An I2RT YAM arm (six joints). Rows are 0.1 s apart.
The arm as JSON. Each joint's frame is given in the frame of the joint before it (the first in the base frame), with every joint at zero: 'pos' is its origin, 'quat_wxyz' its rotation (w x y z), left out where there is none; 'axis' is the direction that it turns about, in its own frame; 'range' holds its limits. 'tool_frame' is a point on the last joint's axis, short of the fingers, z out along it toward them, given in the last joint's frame.
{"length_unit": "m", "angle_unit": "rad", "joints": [
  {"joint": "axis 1", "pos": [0.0, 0.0, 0.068], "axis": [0.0, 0.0, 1.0], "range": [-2.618, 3.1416]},
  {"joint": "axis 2", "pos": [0.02, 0.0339, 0.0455], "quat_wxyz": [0.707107, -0.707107, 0.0, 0.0], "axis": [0.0, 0.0, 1.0], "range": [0.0, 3.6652]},
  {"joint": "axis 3", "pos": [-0.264, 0.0, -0.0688], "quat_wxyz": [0.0, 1.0, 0.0, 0.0], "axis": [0.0, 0.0, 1.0], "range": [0.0, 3.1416]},
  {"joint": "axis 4", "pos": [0.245, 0.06, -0.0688], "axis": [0.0, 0.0, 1.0], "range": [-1.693, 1.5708]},
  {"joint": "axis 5", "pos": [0.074, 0.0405, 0.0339], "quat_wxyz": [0.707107, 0.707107, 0.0, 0.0], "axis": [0.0, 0.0, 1.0], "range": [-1.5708, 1.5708]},
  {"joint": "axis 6", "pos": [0.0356, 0.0, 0.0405], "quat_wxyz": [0.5, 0.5, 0.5, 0.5], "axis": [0.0, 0.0, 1.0], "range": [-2.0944, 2.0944]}
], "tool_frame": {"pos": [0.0, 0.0, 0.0], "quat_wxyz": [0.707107, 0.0, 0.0, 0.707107]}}
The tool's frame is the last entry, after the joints.
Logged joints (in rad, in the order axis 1, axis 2, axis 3, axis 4, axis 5, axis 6), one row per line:
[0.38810, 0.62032, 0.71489, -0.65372, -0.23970, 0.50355]
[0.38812, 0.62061, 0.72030, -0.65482, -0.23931, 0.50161]
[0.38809, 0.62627, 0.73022, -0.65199, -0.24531, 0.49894]
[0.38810, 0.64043, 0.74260, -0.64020, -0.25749, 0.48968]
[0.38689, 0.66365, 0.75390, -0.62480, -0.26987, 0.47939]
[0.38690, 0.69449, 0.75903, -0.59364, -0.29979, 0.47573]
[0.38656, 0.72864, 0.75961, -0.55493, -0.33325, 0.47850]
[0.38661, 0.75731, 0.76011, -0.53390, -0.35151, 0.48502]
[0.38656, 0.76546, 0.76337, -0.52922, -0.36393, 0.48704]
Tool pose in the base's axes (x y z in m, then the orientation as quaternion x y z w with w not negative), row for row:
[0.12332, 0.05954, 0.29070, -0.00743, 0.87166, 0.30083, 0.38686]
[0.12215, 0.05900, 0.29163, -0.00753, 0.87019, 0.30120, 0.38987]
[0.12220, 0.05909, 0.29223, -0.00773, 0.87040, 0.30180, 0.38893]
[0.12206, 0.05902, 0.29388, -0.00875, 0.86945, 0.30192, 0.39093]
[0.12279, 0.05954, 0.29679, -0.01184, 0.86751, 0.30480, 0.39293]
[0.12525, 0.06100, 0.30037, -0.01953, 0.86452, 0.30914, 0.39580]
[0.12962, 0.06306, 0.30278, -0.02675, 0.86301, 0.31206, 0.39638]
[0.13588, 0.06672, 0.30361, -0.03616, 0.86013, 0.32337, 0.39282]
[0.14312, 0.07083, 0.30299, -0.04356, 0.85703, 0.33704, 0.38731]
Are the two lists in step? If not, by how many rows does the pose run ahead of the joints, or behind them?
The pose runs 2 rows behind the joints: the pose in row i belongs to the joints in row i - 2.
